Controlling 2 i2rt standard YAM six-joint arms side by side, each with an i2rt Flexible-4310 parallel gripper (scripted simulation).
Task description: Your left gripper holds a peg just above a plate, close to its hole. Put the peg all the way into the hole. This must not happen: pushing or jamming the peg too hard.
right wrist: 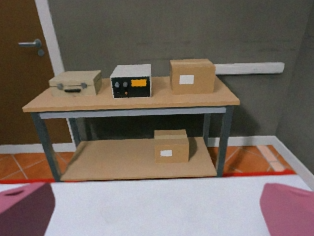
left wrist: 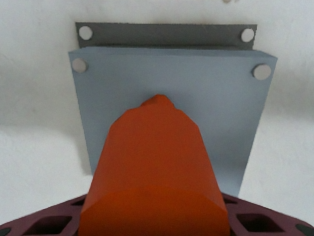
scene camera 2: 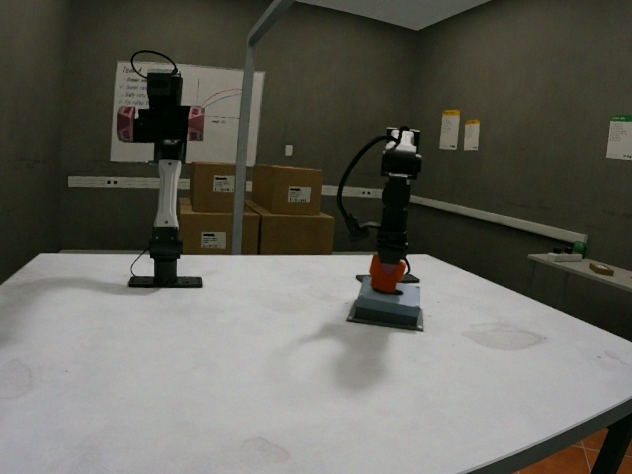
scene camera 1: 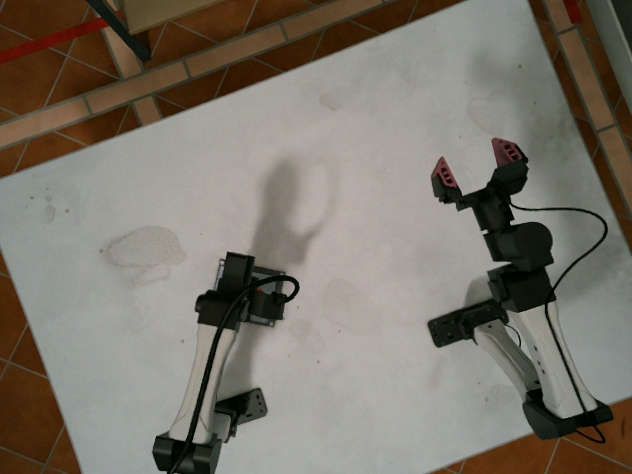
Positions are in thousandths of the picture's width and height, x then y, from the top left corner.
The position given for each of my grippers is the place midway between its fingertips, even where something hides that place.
I see my left gripper (scene camera 2: 615,573), my right gripper (scene camera 2: 252,258), an orange peg (left wrist: 492,706) and a blue-grey plate (scene camera 2: 589,630).
My left gripper is seen too in the left wrist view (left wrist: 492,845). My right gripper is seen too in the right wrist view (right wrist: 502,816) and in scene camera 1 (scene camera 1: 740,311). The blue-grey plate is seen too in the left wrist view (left wrist: 689,379). The right wrist view misses the orange peg: it is out of frame.
